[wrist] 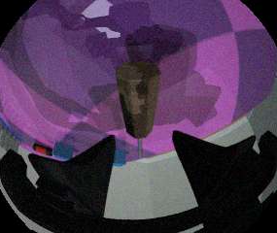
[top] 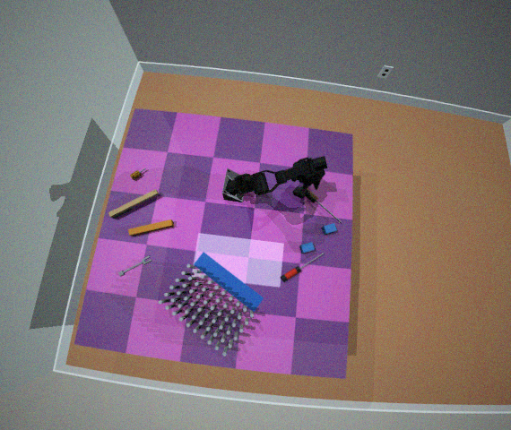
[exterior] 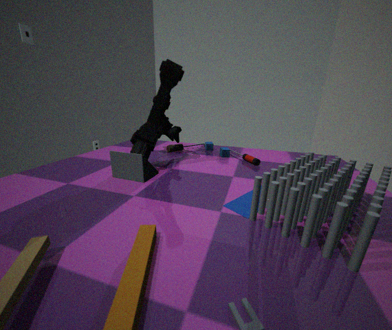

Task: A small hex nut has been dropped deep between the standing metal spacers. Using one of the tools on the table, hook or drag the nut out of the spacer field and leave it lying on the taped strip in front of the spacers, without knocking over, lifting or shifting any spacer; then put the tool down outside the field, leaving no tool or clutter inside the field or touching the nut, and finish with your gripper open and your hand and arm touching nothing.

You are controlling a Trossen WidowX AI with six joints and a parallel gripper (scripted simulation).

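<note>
Right now the hook tool is 50 mm ahead of my gripper tip, 90 mm to the left of it and 40 mm below it. From my gripper tip the other things lie so: yellow tool: 130 mm ahead, 930 mm to the right, 40 mm below; then orange bar: 390 mm ahead, 750 mm to the right, 40 mm below; then blue taped strip: 530 mm ahead, 300 mm to the right, 50 mm below.
</note>
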